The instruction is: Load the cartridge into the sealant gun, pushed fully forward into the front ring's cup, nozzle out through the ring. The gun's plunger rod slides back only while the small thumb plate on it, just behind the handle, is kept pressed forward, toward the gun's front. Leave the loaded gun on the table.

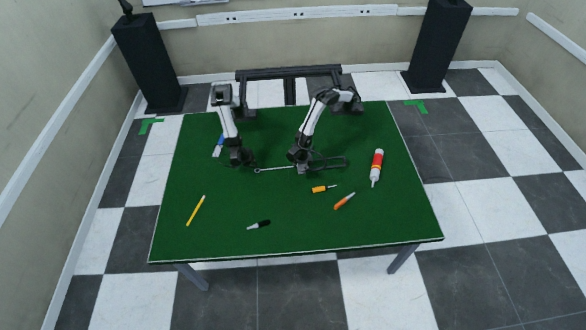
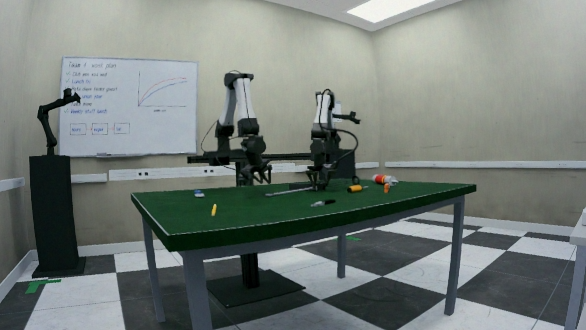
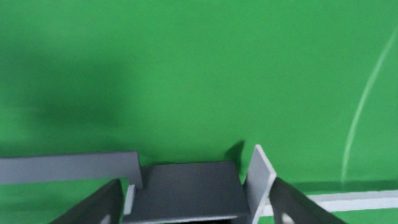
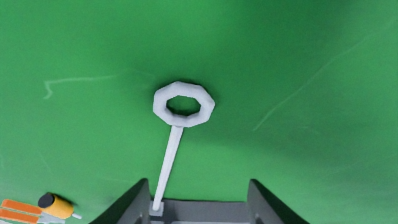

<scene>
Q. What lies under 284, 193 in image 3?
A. My left gripper.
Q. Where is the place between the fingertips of my right gripper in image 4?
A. At 198, 188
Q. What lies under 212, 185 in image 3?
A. A sealant gun.
</scene>
